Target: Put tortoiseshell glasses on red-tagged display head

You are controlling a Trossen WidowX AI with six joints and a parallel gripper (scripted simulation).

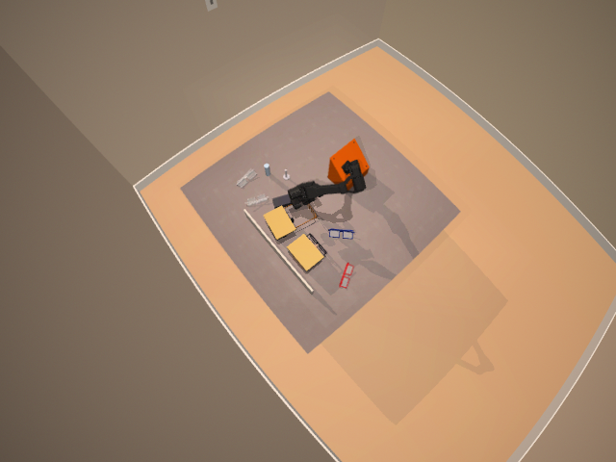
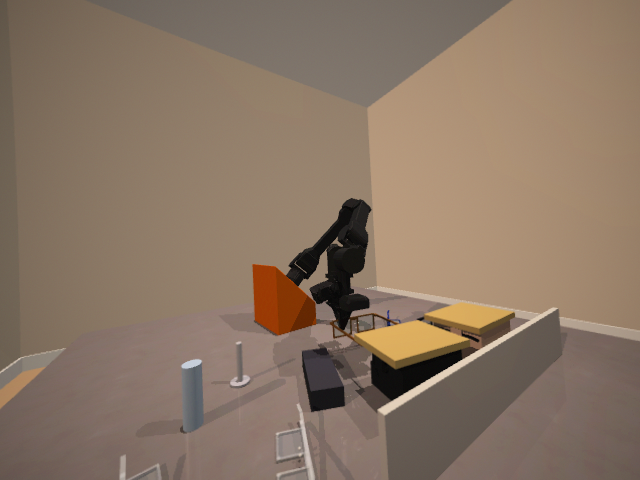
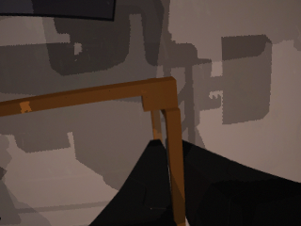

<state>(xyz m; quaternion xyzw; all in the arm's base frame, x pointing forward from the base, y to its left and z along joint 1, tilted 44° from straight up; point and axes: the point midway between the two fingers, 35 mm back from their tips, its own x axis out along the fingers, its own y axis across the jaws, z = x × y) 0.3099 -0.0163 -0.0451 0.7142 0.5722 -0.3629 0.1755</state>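
My gripper tip is 12 cm to the left of the black box, 5 cm short of it and 5 cm above it. Round my gripper tip: peg stand 24 cm to the right, 8 cm behind, 4 cm below; then long low panel 32 cm ahead, 7 cm to the left, 1 cm below.
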